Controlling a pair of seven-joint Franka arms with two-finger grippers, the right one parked.
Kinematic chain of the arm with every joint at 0, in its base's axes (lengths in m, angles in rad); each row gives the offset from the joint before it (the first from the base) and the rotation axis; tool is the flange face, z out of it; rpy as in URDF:
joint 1: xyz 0 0 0.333 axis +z
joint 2: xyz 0 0 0 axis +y
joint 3: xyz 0 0 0.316 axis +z
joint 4: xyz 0.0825 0 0 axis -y
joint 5: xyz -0.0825 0 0.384 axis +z
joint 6: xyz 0 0 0 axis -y
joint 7: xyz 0.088 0 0 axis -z
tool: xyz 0 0 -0.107 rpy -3.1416 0 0
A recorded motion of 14 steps. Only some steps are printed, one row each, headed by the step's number.
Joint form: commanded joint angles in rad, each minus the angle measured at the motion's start. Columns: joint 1, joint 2, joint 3, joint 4, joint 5, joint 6, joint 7.
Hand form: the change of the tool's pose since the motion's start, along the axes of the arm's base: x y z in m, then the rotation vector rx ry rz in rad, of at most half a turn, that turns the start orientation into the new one. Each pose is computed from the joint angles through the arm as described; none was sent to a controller.
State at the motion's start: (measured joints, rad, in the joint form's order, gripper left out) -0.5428 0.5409 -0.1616 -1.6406 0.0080 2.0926 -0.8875
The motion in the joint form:
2: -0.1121 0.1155 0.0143 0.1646 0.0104 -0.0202 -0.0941
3: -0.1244 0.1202 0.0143 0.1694 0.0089 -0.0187 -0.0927
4: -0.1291 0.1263 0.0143 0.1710 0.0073 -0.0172 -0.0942
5: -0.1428 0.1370 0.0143 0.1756 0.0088 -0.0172 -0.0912
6: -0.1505 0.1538 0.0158 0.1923 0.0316 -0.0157 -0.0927
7: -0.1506 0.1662 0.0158 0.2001 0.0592 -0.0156 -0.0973
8: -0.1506 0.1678 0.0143 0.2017 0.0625 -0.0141 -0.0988
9: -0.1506 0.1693 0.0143 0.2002 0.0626 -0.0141 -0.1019
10: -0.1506 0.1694 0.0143 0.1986 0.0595 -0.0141 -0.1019
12: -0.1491 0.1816 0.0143 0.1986 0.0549 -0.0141 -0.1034
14: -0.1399 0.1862 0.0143 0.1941 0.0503 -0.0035 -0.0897
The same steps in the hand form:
2: -0.0157 -0.0701 -0.0083 -0.0080 -0.0219 0.0004
3: -0.0210 -0.0770 -0.0093 -0.0107 -0.0217 -0.0120
4: -0.0232 -0.0796 -0.0128 -0.0099 -0.0180 -0.0141
5: -0.0296 -0.0866 -0.0183 -0.0061 -0.0138 -0.0312
6: -0.0293 -0.0911 -0.0227 0.0051 -0.0284 -0.0469
7: -0.0273 -0.0909 -0.0281 0.0230 -0.0417 -0.0567
8: -0.0274 -0.0917 -0.0283 0.0229 -0.0441 -0.0578
9: -0.0278 -0.0914 -0.0301 0.0252 -0.0420 -0.0550
10: -0.0282 -0.0912 -0.0309 0.0247 -0.0388 -0.0535
12: -0.0283 -0.0901 -0.0395 0.0299 -0.0263 -0.0483
14: -0.0241 -0.0857 -0.0439 0.0244 -0.0237 -0.0501

